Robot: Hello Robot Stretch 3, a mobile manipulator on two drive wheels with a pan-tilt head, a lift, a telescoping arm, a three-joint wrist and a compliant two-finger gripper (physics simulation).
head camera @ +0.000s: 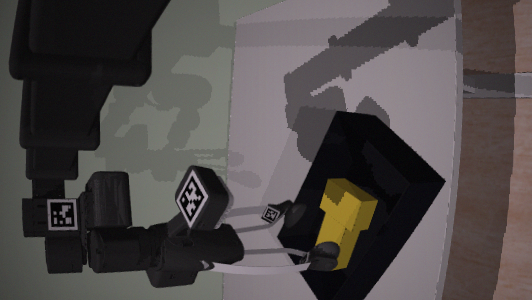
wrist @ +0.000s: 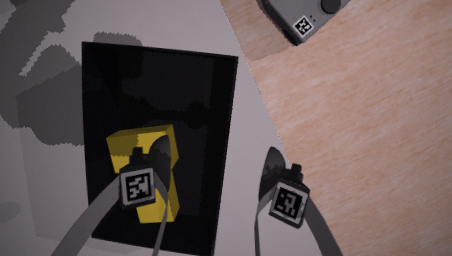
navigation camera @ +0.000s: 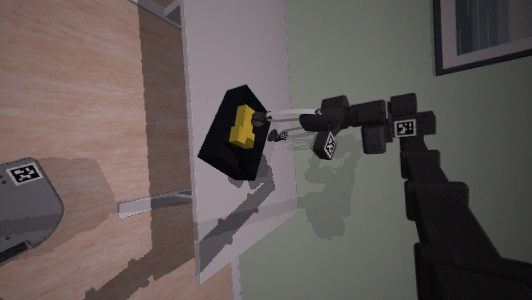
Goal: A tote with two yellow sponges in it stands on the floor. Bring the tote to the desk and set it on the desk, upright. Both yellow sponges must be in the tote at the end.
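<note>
The black tote stands upright on the grey desk, turned at an angle to its edges. Two yellow sponges lie inside: one sponge partly overlaps the other sponge in view. My gripper is open, with its fingers apart. It shows over the tote's wall-side part in the head camera view. In the wrist view one finger covers part of the sponges; the other appears over the desk beside the tote.
The green wall runs along the desk's far side, with a framed picture. My arm extends on the wall side. My base stands on the wooden floor. A desk leg shows below the near edge.
</note>
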